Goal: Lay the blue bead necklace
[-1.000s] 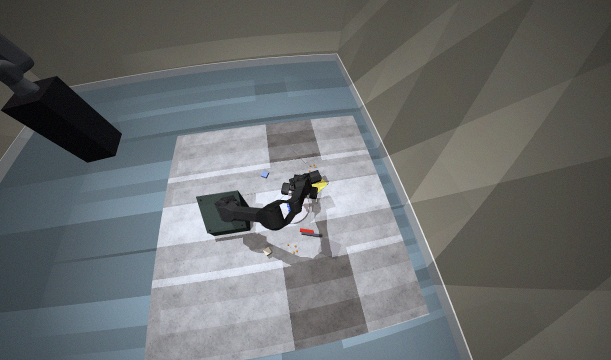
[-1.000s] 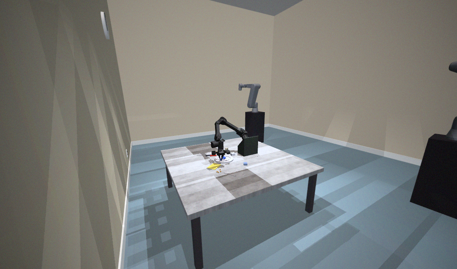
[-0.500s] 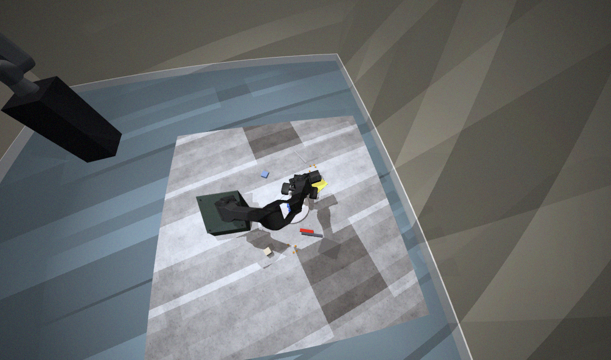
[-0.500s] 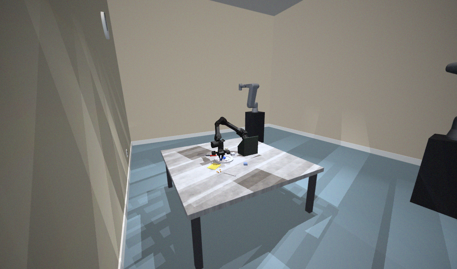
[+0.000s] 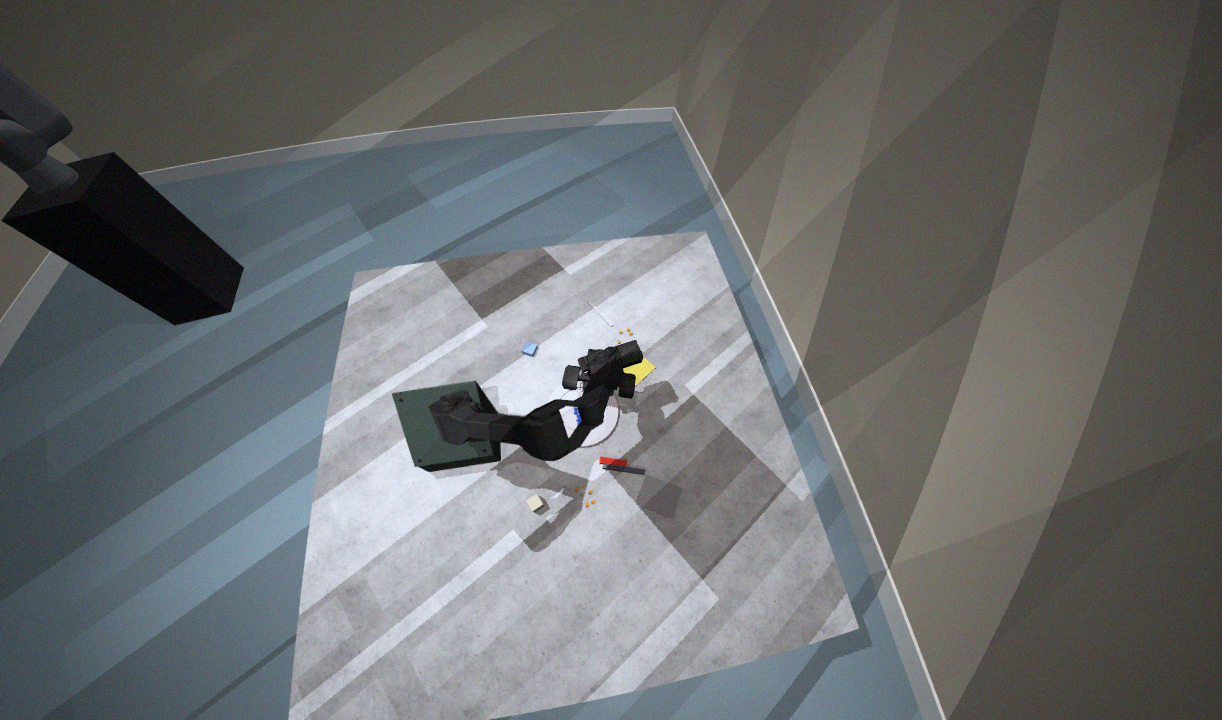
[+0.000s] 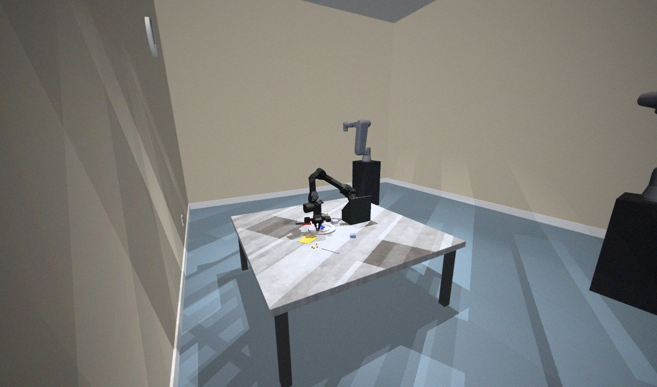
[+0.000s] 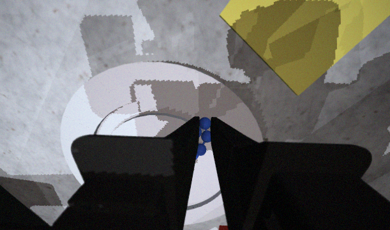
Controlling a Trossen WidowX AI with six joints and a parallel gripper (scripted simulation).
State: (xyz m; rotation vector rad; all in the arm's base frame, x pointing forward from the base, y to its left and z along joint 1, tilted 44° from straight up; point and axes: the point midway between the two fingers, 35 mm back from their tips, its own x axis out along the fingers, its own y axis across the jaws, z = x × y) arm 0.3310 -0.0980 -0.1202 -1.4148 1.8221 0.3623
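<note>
My gripper tip is 6 cm past the round white bead board, 4 cm to the left of it and 1 cm above it. The rest, counted from my gripper tip: blue block: 17 cm behind, 20 cm to the left, 1 cm below; then yellow sheet: 11 cm ahead, 6 cm to the left, 2 cm below; then grey tool: 21 cm to the right, 1 cm below.
</note>
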